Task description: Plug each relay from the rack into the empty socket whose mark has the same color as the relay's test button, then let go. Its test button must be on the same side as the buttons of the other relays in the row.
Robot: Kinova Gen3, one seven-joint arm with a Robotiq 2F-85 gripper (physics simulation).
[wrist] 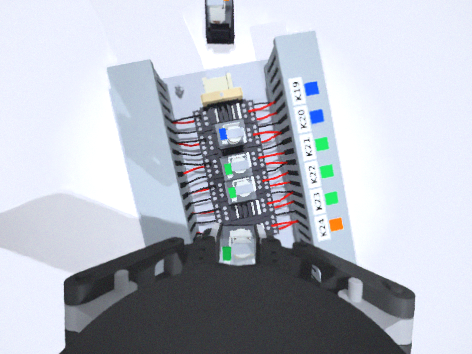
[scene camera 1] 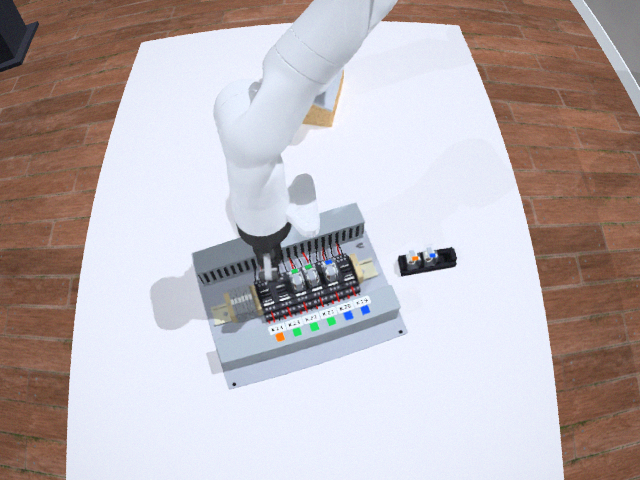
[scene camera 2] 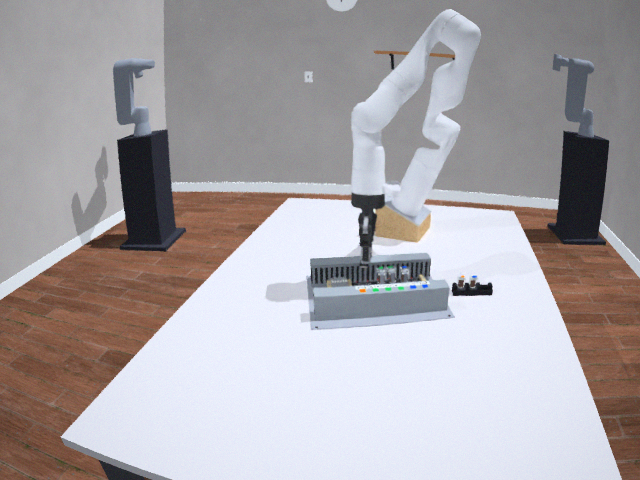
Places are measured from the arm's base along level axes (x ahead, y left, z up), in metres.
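Pixels of known places: gripper, fingertip midpoint: (wrist: pixel 237 234) (scene camera 1: pixel 272 270) (scene camera 2: pixel 366 260); arm's base, origin of the base link: (scene camera 2: pixel 405 207).
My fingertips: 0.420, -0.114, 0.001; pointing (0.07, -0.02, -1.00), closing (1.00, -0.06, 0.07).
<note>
Ahead of a thing's pixels: the offset from my fingertips to its middle, as dx, dy, dz. "pt": to the spot under its first point.
My gripper (scene camera 1: pixel 268 275) (scene camera 2: pixel 365 258) (wrist: pixel 237 234) is shut on a clear relay @(-0.001, -0.004, +0.007) (wrist: pixel 241 249) with a green button, upright above the left end of the socket row in scene camera 1. Its button faces the same side as the row's buttons in the wrist view. Seated relays are one blue-button relay @(-0.002, +0.092, -0.041) (scene camera 1: pixel 330 271) (wrist: pixel 234 134) and two green-button relays @(+0.006, +0.036, -0.040) (scene camera 1: pixel 297 281) @(+0.003, +0.061, -0.039) (wrist: pixel 240 164), (scene camera 1: pixel 312 276) (wrist: pixel 244 188). Empty sockets show by K19 @(pt -0.004, +0.123, -0.064) (wrist: pixel 227 112) and K23 @(pt +0.016, +0.008, -0.064) (wrist: pixel 247 209). The gripper partly hides the K24 end. The rack @(-0.009, +0.270, -0.077) (scene camera 1: pixel 445 262) (scene camera 2: pixel 481 289) holds an orange-button relay @(-0.009, +0.238, -0.062) (scene camera 1: pixel 412 259) and a blue-button relay @(-0.009, +0.270, -0.062) (scene camera 1: pixel 430 256).
Grey wire ducts, rear @(-0.071, +0.013, -0.056) (scene camera 1: pixel 227 260) (wrist: pixel 131 125) and front (scene camera 1: pixel 310 330) (scene camera 2: pixel 379 302) (wrist: pixel 300 65), flank the row. The front duct carries the colored marks. Terminal blocks @(+0.025, -0.063, -0.060) (scene camera 1: pixel 241 303) stand left of the row. Wires run between sockets and ducts.
</note>
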